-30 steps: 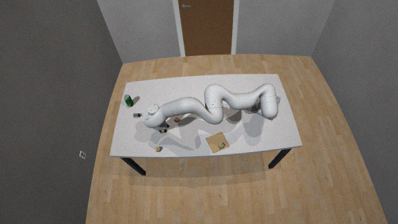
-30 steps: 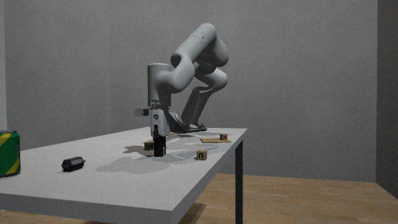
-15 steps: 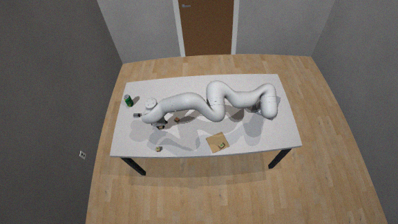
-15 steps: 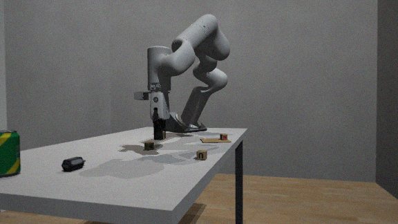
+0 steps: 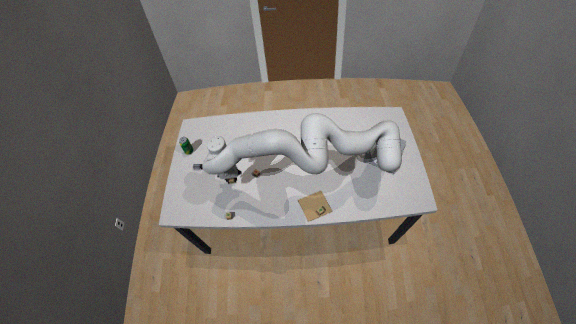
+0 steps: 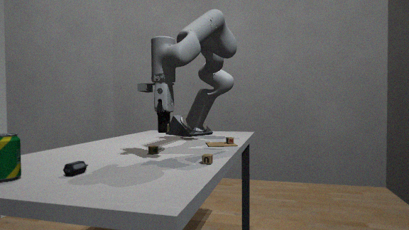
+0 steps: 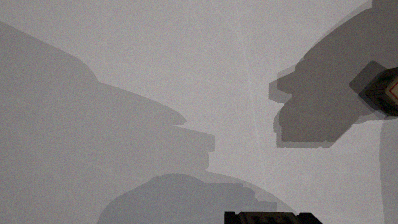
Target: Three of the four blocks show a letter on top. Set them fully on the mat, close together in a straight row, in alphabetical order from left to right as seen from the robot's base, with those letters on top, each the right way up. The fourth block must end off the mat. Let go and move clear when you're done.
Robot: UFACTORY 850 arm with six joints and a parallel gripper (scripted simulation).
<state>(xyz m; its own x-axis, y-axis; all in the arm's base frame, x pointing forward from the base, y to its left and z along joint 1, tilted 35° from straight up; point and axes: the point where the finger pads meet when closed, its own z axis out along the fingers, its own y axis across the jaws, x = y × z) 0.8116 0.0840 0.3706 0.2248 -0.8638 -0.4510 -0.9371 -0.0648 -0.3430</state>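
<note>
Right now my hand is 44 cm past the mat, 12 cm above it and 7 cm to the right of it. Also, from my hand: can 39 cm ahead, 26 cm to the right, 6 cm below; black object 27 cm ahead, 13 cm to the right, 10 cm below.
</note>
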